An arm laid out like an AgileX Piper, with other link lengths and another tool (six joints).
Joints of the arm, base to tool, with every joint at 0 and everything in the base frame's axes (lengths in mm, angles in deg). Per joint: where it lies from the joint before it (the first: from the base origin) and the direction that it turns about. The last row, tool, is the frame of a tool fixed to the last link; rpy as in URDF.
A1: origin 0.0 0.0 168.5 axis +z
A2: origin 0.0 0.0 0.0 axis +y
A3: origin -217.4 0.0 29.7 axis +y
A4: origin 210.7 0.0 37.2 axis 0.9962 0 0.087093
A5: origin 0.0 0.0 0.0 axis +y
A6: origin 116.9 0.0 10.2 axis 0.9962 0 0.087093
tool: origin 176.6 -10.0 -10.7 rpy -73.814 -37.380 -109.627
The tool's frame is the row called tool.
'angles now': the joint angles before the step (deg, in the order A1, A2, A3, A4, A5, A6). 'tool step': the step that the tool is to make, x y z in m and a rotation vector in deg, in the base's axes. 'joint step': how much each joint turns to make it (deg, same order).
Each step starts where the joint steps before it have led.
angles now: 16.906 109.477 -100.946 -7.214 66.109 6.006
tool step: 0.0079 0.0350 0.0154 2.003 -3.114 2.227
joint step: 4.187 0.108 -3.034 0.058 -0.424 2.184
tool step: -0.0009 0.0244 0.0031 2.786 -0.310 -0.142
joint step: 2.060 0.690 -1.680 1.463 -0.099 2.439
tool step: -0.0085 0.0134 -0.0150 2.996 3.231 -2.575
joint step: 0.060 2.012 -0.238 2.880 0.210 2.842
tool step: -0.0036 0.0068 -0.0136 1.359 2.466 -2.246
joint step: 0.006 2.481 -0.973 1.341 0.304 2.362
